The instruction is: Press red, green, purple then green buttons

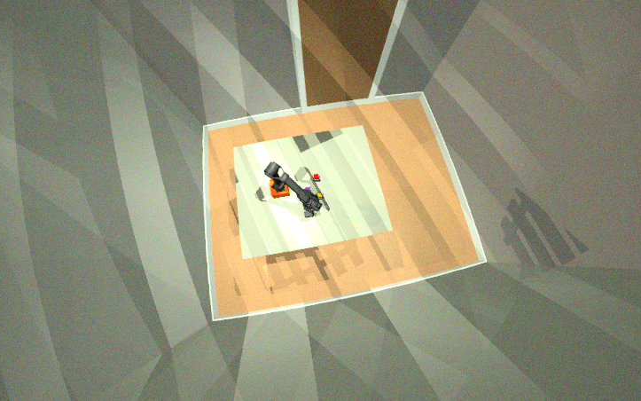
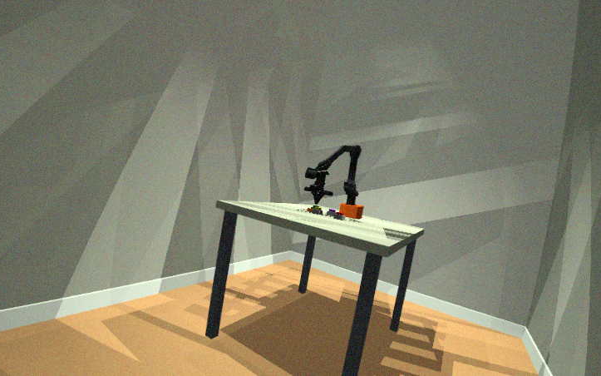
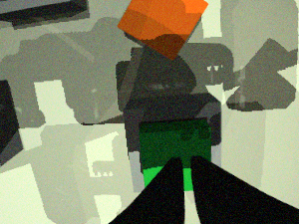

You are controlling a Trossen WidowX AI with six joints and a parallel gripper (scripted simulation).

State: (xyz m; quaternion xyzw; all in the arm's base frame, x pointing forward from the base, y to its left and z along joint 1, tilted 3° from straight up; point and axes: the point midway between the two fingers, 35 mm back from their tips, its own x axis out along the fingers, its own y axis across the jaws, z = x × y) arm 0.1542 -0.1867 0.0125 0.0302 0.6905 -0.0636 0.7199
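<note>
The yellow button lies 110 mm ahead of my gripper tip, 60 mm to the left of it and 10 mm below it. Also, from my gripper tip: green button (20 mm below); purple button (30 mm ahead, 120 mm to the left, 10 mm below); orange block (60 mm ahead, 40 mm below).
</note>
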